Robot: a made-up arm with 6 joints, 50 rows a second.
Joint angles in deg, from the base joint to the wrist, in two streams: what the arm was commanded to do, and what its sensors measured. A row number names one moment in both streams.
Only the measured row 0 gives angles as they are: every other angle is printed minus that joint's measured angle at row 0.
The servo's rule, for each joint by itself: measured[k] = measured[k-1] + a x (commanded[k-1-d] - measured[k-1]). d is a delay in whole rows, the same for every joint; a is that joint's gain. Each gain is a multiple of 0.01, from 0.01 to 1. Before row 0 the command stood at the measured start. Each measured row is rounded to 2 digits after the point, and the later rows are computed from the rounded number. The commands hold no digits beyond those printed.
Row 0, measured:
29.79 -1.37 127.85 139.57 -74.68 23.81
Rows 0 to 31, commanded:
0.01 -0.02 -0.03 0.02 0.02 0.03
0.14 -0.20 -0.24 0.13 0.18 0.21
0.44 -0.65 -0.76 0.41 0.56 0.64
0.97 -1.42 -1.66 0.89 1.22 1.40
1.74 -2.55 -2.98 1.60 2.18 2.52
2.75 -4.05 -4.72 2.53 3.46 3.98
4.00 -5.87 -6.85 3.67 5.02 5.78
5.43 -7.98 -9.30 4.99 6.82 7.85
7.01 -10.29 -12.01 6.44 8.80 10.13
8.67 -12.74 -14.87 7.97 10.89 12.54
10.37 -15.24 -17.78 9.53 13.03 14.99
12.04 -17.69 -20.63 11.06 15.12 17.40
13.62 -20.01 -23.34 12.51 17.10 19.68
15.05 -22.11 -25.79 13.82 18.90 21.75
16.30 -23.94 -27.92 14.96 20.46 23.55
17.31 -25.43 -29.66 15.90 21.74 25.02
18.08 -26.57 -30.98 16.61 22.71 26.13
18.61 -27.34 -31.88 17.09 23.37 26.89
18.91 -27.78 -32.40 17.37 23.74 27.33
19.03 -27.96 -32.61 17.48 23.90 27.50
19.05 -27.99 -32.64 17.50 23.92 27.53
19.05 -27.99 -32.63 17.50 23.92 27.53
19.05 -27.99 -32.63 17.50 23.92 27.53
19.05 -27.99 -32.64 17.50 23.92 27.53
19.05 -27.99 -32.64 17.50 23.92 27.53
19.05 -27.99 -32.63 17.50 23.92 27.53
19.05 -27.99 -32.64 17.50 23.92 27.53
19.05 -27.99 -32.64 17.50 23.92 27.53
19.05 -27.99 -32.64 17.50 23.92 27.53
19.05 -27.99 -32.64 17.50 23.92 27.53
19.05 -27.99 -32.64 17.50 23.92 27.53
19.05 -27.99 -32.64 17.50 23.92 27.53
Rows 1 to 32, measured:
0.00 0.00 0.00 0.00 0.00 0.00
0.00 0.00 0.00 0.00 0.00 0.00
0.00 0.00 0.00 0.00 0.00 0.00
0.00 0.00 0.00 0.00 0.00 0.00
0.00 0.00 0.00 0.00 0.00 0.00
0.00 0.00 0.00 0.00 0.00 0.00
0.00 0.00 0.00 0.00 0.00 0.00
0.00 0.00 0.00 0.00 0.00 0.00
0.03 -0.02 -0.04 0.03 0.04 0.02
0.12 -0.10 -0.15 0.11 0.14 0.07
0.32 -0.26 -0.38 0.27 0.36 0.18
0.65 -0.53 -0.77 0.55 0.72 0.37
1.13 -0.95 -1.36 0.97 1.27 0.66
1.79 -1.54 -2.18 1.54 2.02 1.07
2.63 -2.31 -3.25 2.26 2.98 1.61
3.64 -3.27 -4.56 3.14 4.14 2.29
4.80 -4.41 -6.11 4.15 5.49 3.11
6.08 -5.71 -7.86 5.28 7.00 4.06
7.45 -7.15 -9.78 6.49 8.62 5.13
8.87 -8.69 -11.81 7.75 10.32 6.29
10.29 -10.30 -13.91 9.02 12.04 7.53
11.67 -11.94 -16.01 10.27 13.72 8.81
12.97 -13.56 -18.06 11.45 15.32 10.11
14.15 -15.12 -20.00 12.53 16.80 11.39
15.18 -16.59 -21.78 13.49 18.11 12.63
16.04 -17.93 -23.37 14.30 19.24 13.81
16.73 -19.13 -24.76 14.97 20.17 14.91
17.26 -20.19 -25.94 15.50 20.92 15.92
17.67 -21.13 -26.94 15.92 21.52 16.85
17.99 -21.95 -27.79 16.25 22.00 17.70
18.23 -22.67 -28.52 16.51 22.38 18.49
18.42 -23.31 -29.14 16.72 22.69 19.21
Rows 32 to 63, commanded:
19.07 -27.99 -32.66 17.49 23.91 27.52
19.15 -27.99 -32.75 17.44 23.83 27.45
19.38 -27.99 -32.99 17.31 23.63 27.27
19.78 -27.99 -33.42 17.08 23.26 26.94
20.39 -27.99 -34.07 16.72 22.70 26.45
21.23 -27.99 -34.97 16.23 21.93 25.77
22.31 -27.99 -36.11 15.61 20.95 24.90
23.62 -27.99 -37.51 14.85 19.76 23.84
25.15 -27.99 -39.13 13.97 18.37 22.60
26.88 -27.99 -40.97 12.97 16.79 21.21
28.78 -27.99 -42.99 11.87 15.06 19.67
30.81 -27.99 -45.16 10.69 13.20 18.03
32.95 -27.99 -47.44 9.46 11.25 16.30
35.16 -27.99 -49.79 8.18 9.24 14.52
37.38 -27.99 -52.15 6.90 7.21 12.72
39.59 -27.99 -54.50 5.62 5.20 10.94
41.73 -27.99 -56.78 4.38 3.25 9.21
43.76 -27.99 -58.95 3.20 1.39 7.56
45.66 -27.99 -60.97 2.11 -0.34 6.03
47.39 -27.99 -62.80 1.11 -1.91 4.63
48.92 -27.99 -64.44 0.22 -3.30 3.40
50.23 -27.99 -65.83 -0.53 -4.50 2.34
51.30 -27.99 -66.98 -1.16 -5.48 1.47
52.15 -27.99 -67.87 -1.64 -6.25 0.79
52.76 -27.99 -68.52 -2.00 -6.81 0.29
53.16 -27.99 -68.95 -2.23 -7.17 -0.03
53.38 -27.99 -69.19 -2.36 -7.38 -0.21
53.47 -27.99 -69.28 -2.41 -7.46 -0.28
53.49 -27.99 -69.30 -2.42 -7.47 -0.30
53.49 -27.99 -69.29 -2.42 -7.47 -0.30
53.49 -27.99 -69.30 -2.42 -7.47 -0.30
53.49 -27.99 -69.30 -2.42 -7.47 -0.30
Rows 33 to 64, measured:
18.56 -23.87 -29.66 16.88 22.94 19.88
18.67 -24.36 -30.11 17.01 23.14 20.49
18.76 -24.80 -30.49 17.11 23.30 21.05
18.83 -25.18 -30.81 17.19 23.42 21.57
18.88 -25.52 -31.08 17.26 23.52 22.05
18.92 -25.82 -31.31 17.31 23.60 22.49
18.95 -26.08 -31.51 17.35 23.66 22.89
18.98 -26.31 -31.68 17.38 23.71 23.26
19.02 -26.51 -31.84 17.39 23.73 23.60
19.10 -26.69 -32.01 17.37 23.71 23.89
19.26 -26.85 -32.22 17.31 23.62 24.13
19.52 -26.99 -32.50 17.19 23.44 24.32
19.91 -27.11 -32.87 16.99 23.14 24.44
20.46 -27.22 -33.36 16.70 22.70 24.48
21.19 -27.31 -33.98 16.31 22.11 24.43
22.10 -27.39 -34.75 15.82 21.36 24.28
23.20 -27.46 -35.68 15.22 20.45 24.03
24.48 -27.52 -36.78 14.52 19.37 23.68
25.94 -27.58 -38.04 13.72 18.14 23.23
27.55 -27.63 -39.45 12.83 16.76 22.68
29.30 -27.67 -41.00 11.85 15.26 22.03
31.16 -27.71 -42.67 10.81 13.65 21.29
33.10 -27.74 -44.44 9.72 11.96 20.46
35.08 -27.77 -46.29 8.60 10.22 19.56
37.08 -27.80 -48.19 7.47 8.45 18.60
39.05 -27.82 -50.11 6.34 6.69 17.59
40.97 -27.84 -52.01 5.24 4.97 16.55
42.80 -27.86 -53.87 4.19 3.32 15.50
44.51 -27.88 -55.66 3.20 1.76 14.45
46.07 -27.89 -57.36 2.28 0.31 13.41
47.47 -27.90 -58.94 1.46 -1.00 12.40
48.69 -27.91 -60.38 0.73 -2.16 11.43

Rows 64 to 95, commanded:
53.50 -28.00 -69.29 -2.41 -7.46 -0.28
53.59 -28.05 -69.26 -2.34 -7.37 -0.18
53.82 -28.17 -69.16 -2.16 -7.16 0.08
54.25 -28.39 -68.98 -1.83 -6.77 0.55
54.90 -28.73 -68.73 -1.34 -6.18 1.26
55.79 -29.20 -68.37 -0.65 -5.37 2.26
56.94 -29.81 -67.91 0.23 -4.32 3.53
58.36 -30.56 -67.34 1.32 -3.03 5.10
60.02 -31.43 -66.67 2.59 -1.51 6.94
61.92 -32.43 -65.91 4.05 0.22 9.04
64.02 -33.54 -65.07 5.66 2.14 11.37
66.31 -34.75 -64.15 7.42 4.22 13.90
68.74 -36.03 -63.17 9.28 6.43 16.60
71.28 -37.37 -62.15 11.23 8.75 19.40
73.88 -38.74 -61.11 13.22 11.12 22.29
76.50 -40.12 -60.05 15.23 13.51 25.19
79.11 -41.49 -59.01 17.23 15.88 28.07
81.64 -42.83 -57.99 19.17 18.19 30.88
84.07 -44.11 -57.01 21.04 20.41 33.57
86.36 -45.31 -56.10 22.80 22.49 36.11
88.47 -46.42 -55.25 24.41 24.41 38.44
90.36 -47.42 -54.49 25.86 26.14 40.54
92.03 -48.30 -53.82 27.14 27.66 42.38
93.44 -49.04 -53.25 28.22 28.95 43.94
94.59 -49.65 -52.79 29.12 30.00 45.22
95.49 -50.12 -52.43 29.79 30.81 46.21
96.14 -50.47 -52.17 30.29 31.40 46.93
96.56 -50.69 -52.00 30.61 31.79 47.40
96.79 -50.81 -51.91 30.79 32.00 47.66
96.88 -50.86 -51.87 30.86 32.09 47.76
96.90 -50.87 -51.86 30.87 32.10 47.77
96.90 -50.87 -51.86 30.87 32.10 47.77
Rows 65 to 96, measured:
49.72 -27.92 -61.67 0.11 -3.16 10.51
50.56 -27.93 -62.80 -0.41 -4.00 9.65
51.23 -27.94 -63.77 -0.83 -4.69 8.86
51.75 -27.95 -64.60 -1.16 -5.25 8.13
52.15 -27.95 -65.30 -1.42 -5.69 7.46
52.46 -27.95 -65.90 -1.63 -6.05 6.84
52.70 -27.95 -66.41 -1.80 -6.33 6.27
52.88 -27.96 -66.84 -1.93 -6.56 5.75
53.04 -27.97 -67.20 -2.02 -6.72 5.28
53.22 -27.99 -67.49 -2.05 -6.81 4.86
53.46 -28.04 -67.71 -2.00 -6.80 4.52
53.79 -28.12 -67.86 -1.86 -6.68 4.26
54.25 -28.25 -67.94 -1.61 -6.42 4.10
54.87 -28.44 -67.94 -1.22 -6.00 4.05
55.67 -28.69 -67.85 -0.69 -5.41 4.13
56.67 -29.02 -67.67 0.00 -4.63 4.35
57.88 -29.43 -67.41 0.85 -3.66 4.73
59.29 -29.92 -67.06 1.86 -2.50 5.26
60.90 -30.50 -66.62 3.03 -1.16 5.95
62.70 -31.16 -66.10 4.34 0.36 6.80
64.67 -31.91 -65.51 5.79 2.04 7.81
66.79 -32.73 -64.85 7.35 3.86 8.97
69.02 -33.62 -64.13 9.00 5.79 10.27
71.34 -34.56 -63.36 10.73 7.81 11.69
73.71 -35.55 -62.55 12.50 9.89 13.23
76.09 -36.58 -61.72 14.29 11.99 14.86
78.45 -37.63 -60.88 16.08 14.09 16.56
80.75 -38.68 -60.04 17.83 16.15 18.31
82.96 -39.73 -59.21 19.52 18.15 20.09
85.05 -40.76 -58.40 21.12 20.05 21.87
86.98 -41.75 -57.63 22.61 21.83 23.64
88.73 -42.70 -56.90 23.98 23.46 25.37

